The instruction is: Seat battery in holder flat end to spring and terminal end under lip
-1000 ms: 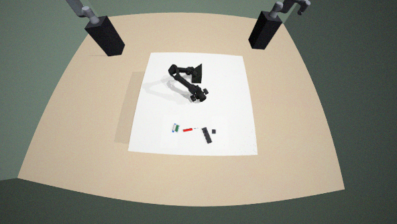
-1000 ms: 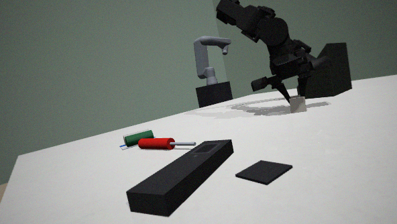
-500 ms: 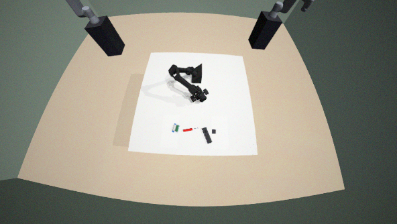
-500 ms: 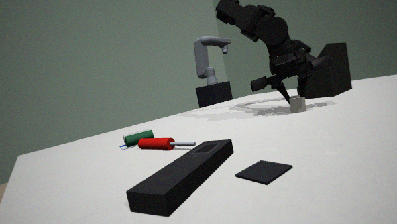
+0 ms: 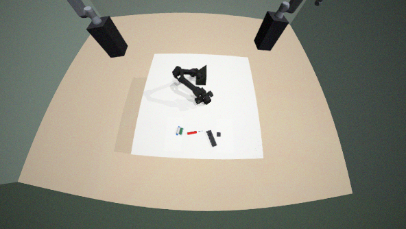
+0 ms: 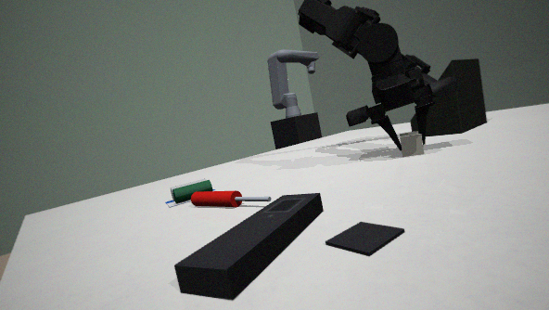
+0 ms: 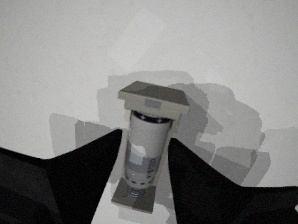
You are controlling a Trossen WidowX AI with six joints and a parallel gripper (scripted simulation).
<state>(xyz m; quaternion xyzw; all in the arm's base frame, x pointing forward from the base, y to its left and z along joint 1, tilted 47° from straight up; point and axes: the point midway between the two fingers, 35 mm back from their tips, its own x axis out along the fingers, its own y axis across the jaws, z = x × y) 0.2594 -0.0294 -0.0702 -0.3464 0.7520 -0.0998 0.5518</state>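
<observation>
Now: the grey battery 10 mm above my gripper tip. The rest, counted from my gripper tip: red-handled screwdriver: 340 mm ahead, 110 mm to the right; flat black square: 370 mm ahead, 120 mm to the left, 10 mm below; long black box: 410 mm ahead, 40 mm to the left, 10 mm above.
</observation>
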